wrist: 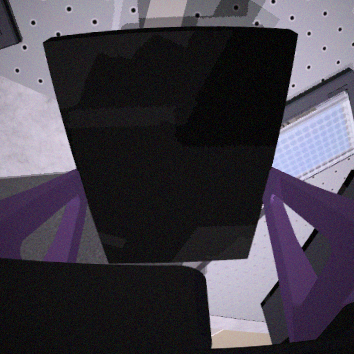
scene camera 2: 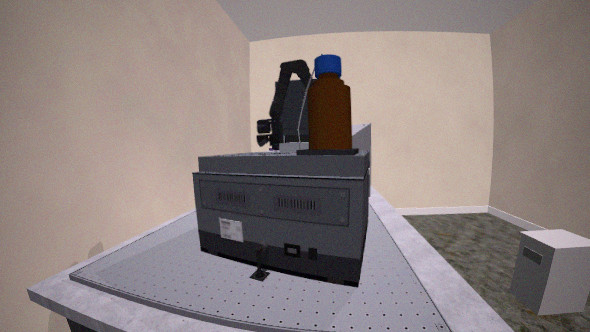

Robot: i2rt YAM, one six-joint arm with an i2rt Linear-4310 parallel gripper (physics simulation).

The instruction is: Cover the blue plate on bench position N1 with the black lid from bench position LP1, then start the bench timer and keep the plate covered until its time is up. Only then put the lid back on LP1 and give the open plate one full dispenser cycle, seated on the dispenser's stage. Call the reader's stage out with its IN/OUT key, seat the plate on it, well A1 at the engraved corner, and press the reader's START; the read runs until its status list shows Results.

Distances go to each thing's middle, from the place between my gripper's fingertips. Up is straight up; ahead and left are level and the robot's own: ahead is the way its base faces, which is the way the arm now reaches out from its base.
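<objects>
Black lid (wrist: pixel 173 130): located right at my hand.
</objects>
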